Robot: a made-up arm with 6 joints.
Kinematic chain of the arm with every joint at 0, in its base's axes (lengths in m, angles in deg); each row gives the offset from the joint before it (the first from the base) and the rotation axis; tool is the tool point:
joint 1: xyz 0 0 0.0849 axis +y
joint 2: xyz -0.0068 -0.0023 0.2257 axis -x
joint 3: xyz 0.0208 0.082 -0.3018 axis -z
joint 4: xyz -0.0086 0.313 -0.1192 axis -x
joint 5: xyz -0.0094 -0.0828 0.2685 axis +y
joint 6: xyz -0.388 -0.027 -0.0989 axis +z
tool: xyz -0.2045 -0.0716 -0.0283
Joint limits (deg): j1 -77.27..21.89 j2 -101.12..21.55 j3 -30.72..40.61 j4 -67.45..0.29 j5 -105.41..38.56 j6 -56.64..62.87
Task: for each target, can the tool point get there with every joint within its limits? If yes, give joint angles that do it. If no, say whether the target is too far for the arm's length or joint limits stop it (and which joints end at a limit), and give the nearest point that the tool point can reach.
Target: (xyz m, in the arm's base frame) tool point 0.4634 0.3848 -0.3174
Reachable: yes | joints -28.47 2.10 33.66 -32.72 -78.15 -13.32
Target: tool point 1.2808 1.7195 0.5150
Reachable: no: too far | nearest point 0.5757 0.8009 0.4241 | short by 1.162 m
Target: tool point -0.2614 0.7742 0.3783
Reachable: yes | joints 10.57 -60.63 21.52 -33.40 -31.88 22.94
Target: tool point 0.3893 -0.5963 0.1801
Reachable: no: joint limits stop it (at a limit: joint 2, joint 3, joint 4, joint 5) | nearest point 0.3841 -0.2788 0.1788 | short by 0.318 m
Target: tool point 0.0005 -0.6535 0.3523
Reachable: no: joint limits stop it (at a limit: joint 1, joint 2, joint 3, joint 5) | nearest point -0.2424 -0.4663 0.2876 | short by 0.313 m
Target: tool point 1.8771 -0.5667 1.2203
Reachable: no: too far | nearest point 0.6445 -0.0348 0.4485 | short by 1.549 m
